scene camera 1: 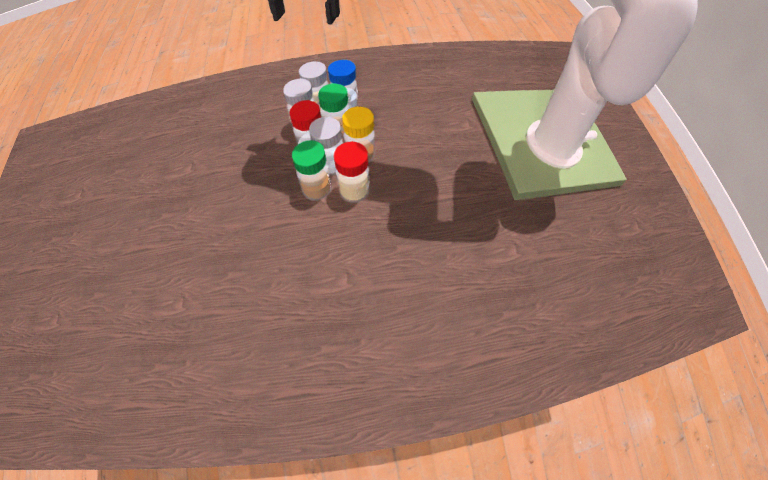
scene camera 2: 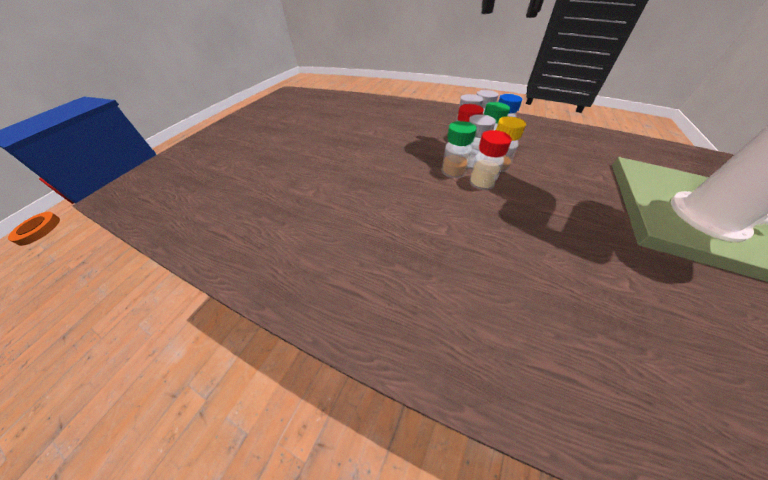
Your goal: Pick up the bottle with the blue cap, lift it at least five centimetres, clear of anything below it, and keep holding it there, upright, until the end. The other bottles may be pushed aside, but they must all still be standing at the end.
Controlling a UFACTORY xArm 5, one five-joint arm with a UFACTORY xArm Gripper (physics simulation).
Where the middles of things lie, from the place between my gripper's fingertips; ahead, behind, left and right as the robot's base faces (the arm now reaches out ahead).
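The yellow-capped bottle point(scene camera 1: 358, 122) is 50 mm behind my hand, 100 mm to the left of it and 210 mm below it. As for the red-capped bottle point(scene camera 1: 303, 113), I find it 30 mm ahead of my hand, 50 mm to the left of it and also 210 mm below it. My hand itself is 210 mm above the blue-capped bottle point(scene camera 1: 343, 72), 60 mm past it and 50 mm to the left of it.
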